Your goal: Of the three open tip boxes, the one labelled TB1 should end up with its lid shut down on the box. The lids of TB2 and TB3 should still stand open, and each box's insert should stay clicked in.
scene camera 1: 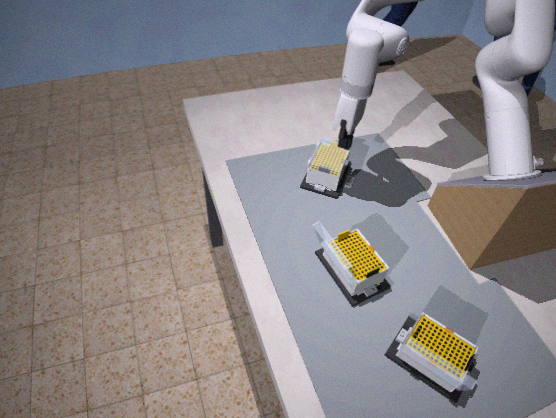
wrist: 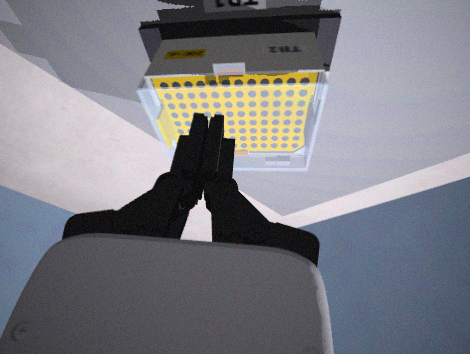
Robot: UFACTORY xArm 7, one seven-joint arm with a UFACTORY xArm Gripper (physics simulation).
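Places are measured from the arm's base along level axes (x ahead, y left, z up), in centimetres.
Pixels of known places: gripper, fingertip midpoint: (scene camera 1: 344, 147) (wrist: 210, 132); arm's base, origin of the base link: (scene camera 1: 511, 177).
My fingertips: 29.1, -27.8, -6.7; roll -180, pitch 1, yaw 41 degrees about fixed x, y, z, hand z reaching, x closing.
Ahead of a thing's pixels: the offset from my fingertips to its top centre, as dx, dy, dz. "pt": to the spot under its first point. Level surfaces: height alone.
The TB1 box @(+2.0, -0.5, -2.7) (scene camera 1: 324, 179) (wrist: 235, 54) stands at the far end, its label faint in the wrist view. Its clear lid @(pt +5.0, +4.5, -2.7) (wrist: 318, 112) lies over the top; I cannot tell whether the front edge is fully down. Its yellow insert @(+2.9, -1.3, -3.0) (scene camera 1: 329, 159) (wrist: 260, 105) looks level inside. My gripper (scene camera 1: 345, 145) (wrist: 210, 132) is shut and empty, its tips at or just above the lid toward the hinge side; contact is unclear. The middle box @(pt +17.8, +34.0, +0.8) (scene camera 1: 340, 267) and near box @(pt +13.0, +56.9, +3.4) (scene camera 1: 430, 362) have lids standing open and yellow inserts seated; their labels are unreadable.
Each box sits on a dark base; the middle base @(pt +15.5, +31.3, -9.8) (scene camera 1: 336, 281) and near base @(dz -10.4) (scene camera 1: 421, 382) show on the grey mat @(dz -10.5) (scene camera 1: 280, 200). The pale table @(dz -10.7) (scene camera 1: 240, 120) extends beyond the mat. The arm's wooden pedestal (scene camera 1: 490, 220) stands at the right.
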